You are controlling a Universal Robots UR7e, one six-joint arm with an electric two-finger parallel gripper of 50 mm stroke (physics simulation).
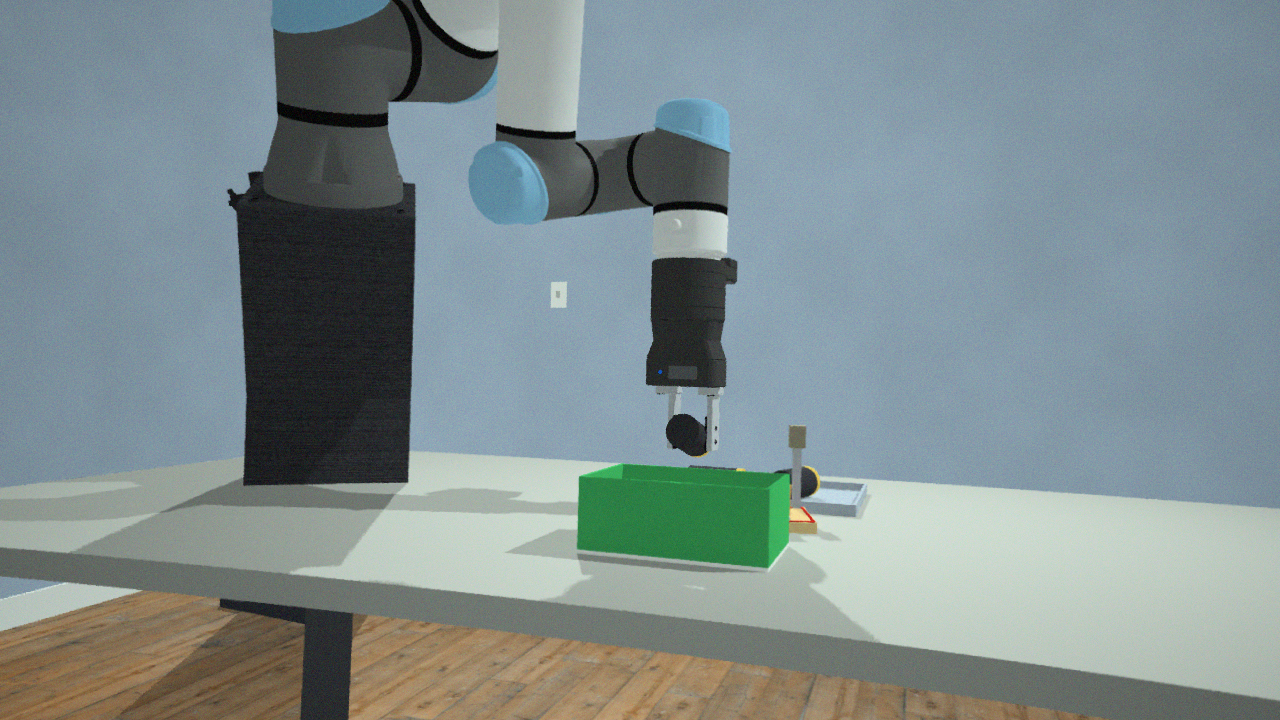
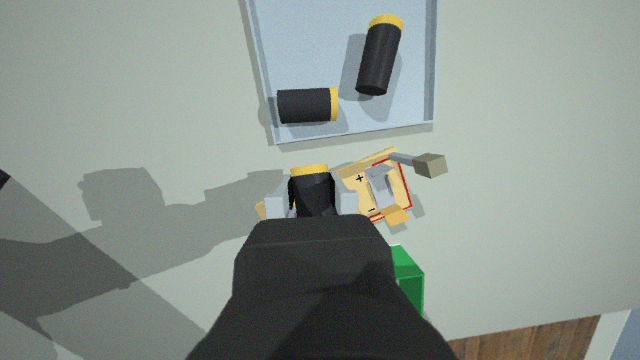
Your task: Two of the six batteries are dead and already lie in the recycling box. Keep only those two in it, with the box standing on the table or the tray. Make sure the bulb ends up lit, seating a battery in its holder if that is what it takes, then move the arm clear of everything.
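Pixels of known places: gripper, fingertip midpoint: [image 1: 692, 449] [image 2: 311, 183]; arm's base, link origin: [image 1: 335, 192].
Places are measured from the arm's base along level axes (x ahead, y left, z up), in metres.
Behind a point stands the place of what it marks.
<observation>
My gripper [image 1: 692, 440] @(x 0.432, y 0.079, z -0.280 m) [image 2: 311, 183] @(x 0.432, y 0.079, z -0.280 m) is shut on a black battery with a yellow end [image 1: 684, 433] @(x 0.441, y 0.038, z -0.261 m) [image 2: 312, 192] @(x 0.432, y 0.080, z -0.251 m), held tilted above the table behind the green recycling box [image 1: 680, 521] @(x 0.522, y -0.143, z -0.312 m) [image 2: 411, 265] @(x 0.564, y -0.035, z -0.298 m). The box stands upright on the table; its contents are hidden. The tan holder board [image 1: 805, 528] @(x 0.567, y 0.029, z -0.338 m) [image 2: 354, 194], with plus and minus marks, is partly hidden under the gripper. Another black and yellow battery [image 1: 714, 468] @(x 0.426, y 0.153, z -0.307 m) shows just over the box rim. Two batteries [image 2: 305, 105] @(x 0.424, y 0.155, z -0.306 m) [image 2: 380, 57] @(x 0.497, y 0.202, z -0.306 m) lie in the pale blue tray [image 1: 834, 511] @(x 0.563, y 0.143, z -0.339 m) [image 2: 431, 65] @(x 0.570, y 0.209, z -0.337 m). I cannot make out a bulb or its state.
A grey arm with a tan block [image 1: 796, 437] @(x 0.537, y 0.096, z -0.262 m) [image 2: 430, 165] @(x 0.529, y 0.105, z -0.251 m) rises at the board's right side. The black robot pedestal [image 1: 326, 349] @(x 0.010, y -0.017, z -0.185 m) stands at the left on the table [image 1: 1029, 573] @(x 0.751, y -0.017, z -0.343 m) [image 2: 525, 175] @(x 0.745, y 0.079, z -0.343 m). The table's front edge lies beyond the green box.
</observation>
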